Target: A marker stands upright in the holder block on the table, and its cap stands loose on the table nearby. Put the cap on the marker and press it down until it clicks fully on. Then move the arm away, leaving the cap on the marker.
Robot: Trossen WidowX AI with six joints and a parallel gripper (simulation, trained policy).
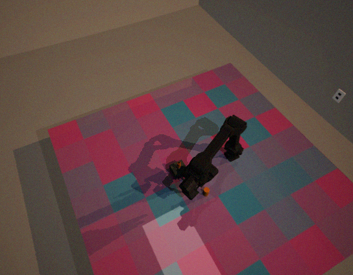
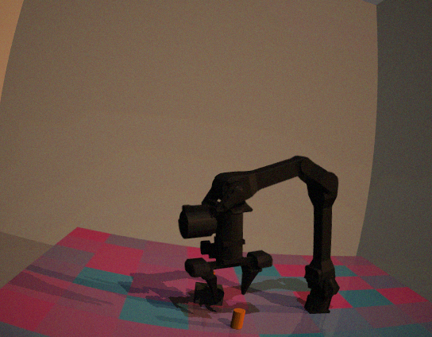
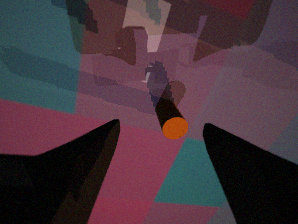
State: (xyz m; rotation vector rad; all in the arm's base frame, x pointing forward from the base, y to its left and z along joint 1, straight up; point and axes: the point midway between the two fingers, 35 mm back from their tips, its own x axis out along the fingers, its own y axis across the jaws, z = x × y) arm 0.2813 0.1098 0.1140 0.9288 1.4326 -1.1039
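My gripper tip is 5 cm above the orange cap, 3 cm past it and 2 cm to the right of it. From my gripper tip the other things lie so: dark grey holder block: 16 cm to the right, 6 cm below, 3 cm ahead.
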